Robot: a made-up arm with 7 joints. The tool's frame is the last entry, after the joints. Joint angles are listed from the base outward. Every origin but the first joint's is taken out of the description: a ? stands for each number. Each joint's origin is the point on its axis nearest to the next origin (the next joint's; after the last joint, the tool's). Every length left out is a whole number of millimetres.
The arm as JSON. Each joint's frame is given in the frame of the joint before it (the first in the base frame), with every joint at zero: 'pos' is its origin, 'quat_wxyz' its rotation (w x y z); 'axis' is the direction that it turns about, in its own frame. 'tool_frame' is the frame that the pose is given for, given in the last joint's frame.
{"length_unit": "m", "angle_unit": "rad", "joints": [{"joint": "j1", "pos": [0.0, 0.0, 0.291], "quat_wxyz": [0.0, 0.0, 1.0, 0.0], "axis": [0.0, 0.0, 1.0]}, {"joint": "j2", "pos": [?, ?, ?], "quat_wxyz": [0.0, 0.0, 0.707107, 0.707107], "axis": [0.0, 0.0, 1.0]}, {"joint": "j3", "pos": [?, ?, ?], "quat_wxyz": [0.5, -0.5, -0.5, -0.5], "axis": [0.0, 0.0, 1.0]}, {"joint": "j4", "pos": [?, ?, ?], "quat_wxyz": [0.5, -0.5, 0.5, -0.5], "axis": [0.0, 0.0, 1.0]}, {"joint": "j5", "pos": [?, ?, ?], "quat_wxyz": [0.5, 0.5, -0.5, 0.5], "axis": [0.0, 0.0, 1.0]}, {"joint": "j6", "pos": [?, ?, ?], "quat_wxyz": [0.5, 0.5, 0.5, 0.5], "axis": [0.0, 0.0, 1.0]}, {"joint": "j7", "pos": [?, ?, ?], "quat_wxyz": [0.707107, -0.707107, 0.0, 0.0], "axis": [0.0, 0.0, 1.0]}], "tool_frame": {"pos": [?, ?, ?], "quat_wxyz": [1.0, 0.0, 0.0, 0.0]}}
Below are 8 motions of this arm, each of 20 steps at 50 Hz.
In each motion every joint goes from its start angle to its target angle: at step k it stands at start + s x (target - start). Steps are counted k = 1, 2, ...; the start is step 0. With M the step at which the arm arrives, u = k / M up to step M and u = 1 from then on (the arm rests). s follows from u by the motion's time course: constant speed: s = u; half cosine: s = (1 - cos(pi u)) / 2; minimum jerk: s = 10 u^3 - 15 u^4 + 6 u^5.
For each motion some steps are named. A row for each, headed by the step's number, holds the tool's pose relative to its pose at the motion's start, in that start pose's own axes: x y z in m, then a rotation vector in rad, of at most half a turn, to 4 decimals.
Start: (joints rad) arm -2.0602 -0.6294 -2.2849 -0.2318 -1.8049 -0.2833 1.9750
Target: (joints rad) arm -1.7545 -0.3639 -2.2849 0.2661 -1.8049 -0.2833 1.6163
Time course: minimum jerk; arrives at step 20
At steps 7, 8, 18, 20:
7: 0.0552 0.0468 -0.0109 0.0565 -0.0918 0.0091
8: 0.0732 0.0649 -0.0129 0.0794 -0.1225 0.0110
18: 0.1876 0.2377 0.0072 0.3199 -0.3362 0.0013
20: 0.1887 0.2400 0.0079 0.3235 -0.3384 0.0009

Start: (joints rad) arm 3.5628 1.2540 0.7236 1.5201 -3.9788 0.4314 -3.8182
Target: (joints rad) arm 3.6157 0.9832 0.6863 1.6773 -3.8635 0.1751 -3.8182
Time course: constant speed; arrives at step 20
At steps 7, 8, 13, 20:
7: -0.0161 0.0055 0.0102 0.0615 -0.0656 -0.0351
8: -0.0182 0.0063 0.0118 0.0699 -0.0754 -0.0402
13: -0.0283 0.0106 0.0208 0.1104 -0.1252 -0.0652
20: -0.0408 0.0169 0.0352 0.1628 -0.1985 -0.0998

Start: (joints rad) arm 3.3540 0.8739 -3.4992 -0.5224 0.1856 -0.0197 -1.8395
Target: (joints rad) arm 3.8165 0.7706 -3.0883 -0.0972 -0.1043 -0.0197 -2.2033
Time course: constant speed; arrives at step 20
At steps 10, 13, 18, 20:
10: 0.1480 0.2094 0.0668 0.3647 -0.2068 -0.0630
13: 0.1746 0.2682 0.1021 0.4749 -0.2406 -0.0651
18: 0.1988 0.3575 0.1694 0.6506 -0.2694 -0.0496
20: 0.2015 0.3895 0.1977 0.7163 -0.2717 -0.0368

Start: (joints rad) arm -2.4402 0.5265 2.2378 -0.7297 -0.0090 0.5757 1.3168
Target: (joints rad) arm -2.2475 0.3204 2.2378 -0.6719 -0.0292 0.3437 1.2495
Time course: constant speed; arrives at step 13
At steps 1, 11, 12, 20:
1: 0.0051 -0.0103 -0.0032 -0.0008 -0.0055 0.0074
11: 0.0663 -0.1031 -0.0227 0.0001 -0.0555 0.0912
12: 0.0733 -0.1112 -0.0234 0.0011 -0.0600 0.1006
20: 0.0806 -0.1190 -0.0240 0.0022 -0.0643 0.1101

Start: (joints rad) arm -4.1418 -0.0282 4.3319 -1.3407 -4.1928 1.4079 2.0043
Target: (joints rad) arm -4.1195 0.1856 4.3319 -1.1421 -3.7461 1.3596 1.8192
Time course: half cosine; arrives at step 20
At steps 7, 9, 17, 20:
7: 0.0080 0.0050 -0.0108 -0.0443 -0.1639 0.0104
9: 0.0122 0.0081 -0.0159 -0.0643 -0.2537 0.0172
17: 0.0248 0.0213 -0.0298 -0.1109 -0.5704 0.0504
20: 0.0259 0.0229 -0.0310 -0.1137 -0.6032 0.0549

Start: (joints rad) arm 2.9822 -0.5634 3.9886 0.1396 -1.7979 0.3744 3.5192
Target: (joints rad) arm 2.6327 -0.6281 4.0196 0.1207 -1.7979 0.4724 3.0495
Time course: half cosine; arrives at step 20
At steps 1, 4, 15, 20:
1: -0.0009 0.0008 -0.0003 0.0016 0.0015 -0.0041
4: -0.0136 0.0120 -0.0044 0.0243 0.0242 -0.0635
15: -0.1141 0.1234 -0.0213 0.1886 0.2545 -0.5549
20: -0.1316 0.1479 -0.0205 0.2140 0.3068 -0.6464

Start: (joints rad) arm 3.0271 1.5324 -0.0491 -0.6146 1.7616 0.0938 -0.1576
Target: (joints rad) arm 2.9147 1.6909 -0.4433 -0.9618 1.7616 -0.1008 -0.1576
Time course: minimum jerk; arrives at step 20
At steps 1, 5, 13, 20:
1: 0.0000 0.0000 0.0000 0.0001 0.0000 -0.0005
5: 0.0030 0.0040 0.0029 0.0118 0.0029 -0.0405
13: 0.0492 0.0191 0.0298 0.0935 -0.0178 -0.2618
20: 0.0745 0.0190 0.0440 0.1236 -0.0401 -0.3228

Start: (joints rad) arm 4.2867 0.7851 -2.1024 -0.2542 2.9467 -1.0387 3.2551
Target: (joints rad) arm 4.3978 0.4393 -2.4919 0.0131 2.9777 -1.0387 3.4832
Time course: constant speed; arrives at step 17
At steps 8, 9, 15, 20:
8: 0.0842 -0.1152 -0.0761 -0.2091 -0.1800 0.1005
9: 0.0968 -0.1302 -0.0839 -0.2357 -0.2033 0.1140
15: 0.1824 -0.2214 -0.1206 -0.3977 -0.3459 0.1976
20: 0.2144 -0.2516 -0.1285 -0.4527 -0.3944 0.2260

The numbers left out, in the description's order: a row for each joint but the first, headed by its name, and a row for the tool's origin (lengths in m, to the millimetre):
j2: 0.0 -0.009 0.0
j3: 0.0 -0.297 0.0
j4: -0.014 0.0 0.0
j5: 0.0 0.384 0.0
j6: 0.0 0.0 0.0
j7: 0.0 -0.139 0.0
tool: 0.0 0.0 0.0

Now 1 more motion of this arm.
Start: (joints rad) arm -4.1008 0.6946 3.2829 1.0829 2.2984 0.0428 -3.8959
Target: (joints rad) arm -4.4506 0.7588 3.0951 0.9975 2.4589 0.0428 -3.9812
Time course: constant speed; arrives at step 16
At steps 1, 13, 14, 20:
1: 0.0053 -0.0039 0.0004 -0.0065 -0.0180 -0.0222
13: 0.0465 -0.0663 0.0159 -0.1020 -0.2139 -0.2974
14: 0.0478 -0.0725 0.0179 -0.1113 -0.2284 -0.3210
20: 0.0493 -0.0851 0.0221 -0.1306 -0.2565 -0.3686

